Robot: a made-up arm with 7 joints.
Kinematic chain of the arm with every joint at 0, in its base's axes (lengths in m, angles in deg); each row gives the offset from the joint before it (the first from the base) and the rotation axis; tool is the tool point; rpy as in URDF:
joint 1: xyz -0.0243 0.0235 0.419 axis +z
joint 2: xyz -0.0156 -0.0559 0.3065 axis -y
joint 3: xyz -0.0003 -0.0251 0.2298 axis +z
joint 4: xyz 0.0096 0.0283 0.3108 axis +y
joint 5: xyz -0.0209 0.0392 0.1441 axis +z
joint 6: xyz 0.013 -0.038 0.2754 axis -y
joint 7: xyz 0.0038 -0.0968 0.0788 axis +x
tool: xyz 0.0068 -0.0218 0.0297 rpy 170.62 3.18 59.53
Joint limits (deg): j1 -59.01..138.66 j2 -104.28..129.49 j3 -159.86..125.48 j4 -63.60..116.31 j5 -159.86..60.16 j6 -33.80..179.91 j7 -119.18..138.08
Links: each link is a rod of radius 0.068 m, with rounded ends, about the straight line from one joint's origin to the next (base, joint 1, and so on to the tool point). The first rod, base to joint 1, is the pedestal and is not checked.
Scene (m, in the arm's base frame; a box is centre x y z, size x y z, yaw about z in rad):
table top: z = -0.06
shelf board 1: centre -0 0.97 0.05 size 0.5 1.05 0.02 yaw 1.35
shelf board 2: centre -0 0.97 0.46 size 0.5 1.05 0.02 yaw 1.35
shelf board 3: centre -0 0.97 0.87 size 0.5 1.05 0.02 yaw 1.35
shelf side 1: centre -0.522 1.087 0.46 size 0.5 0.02 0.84 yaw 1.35
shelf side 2: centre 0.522 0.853 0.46 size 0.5 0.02 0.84 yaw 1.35
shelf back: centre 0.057 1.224 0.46 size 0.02 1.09 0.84 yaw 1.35
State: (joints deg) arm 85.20 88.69 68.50 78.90 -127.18 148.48 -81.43
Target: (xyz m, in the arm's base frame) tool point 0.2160 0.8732 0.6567
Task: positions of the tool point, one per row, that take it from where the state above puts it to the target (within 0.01 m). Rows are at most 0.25 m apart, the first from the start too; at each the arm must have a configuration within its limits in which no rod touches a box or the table.
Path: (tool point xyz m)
1: -0.4220 -0.5677 0.8979
2: -0.4508 -0.4294 1.0693
3: -0.4440 -0.2492 1.1955
4: -0.3990 -0.0492 1.2651
5: -0.3199 0.1471 1.2729
6: -0.2167 0.3172 1.2205
7: -0.1042 0.4436 1.1169
8: 0.0010 0.5159 0.9762
9: 0.0836 0.5319 0.8164
10: 0.1317 0.4972 0.6567
11: 0.1693 0.6036 0.6307
12: 0.1985 0.7042 0.6226
13: 0.2151 0.7952 0.6318
14: 0.2159 0.8732 0.6567

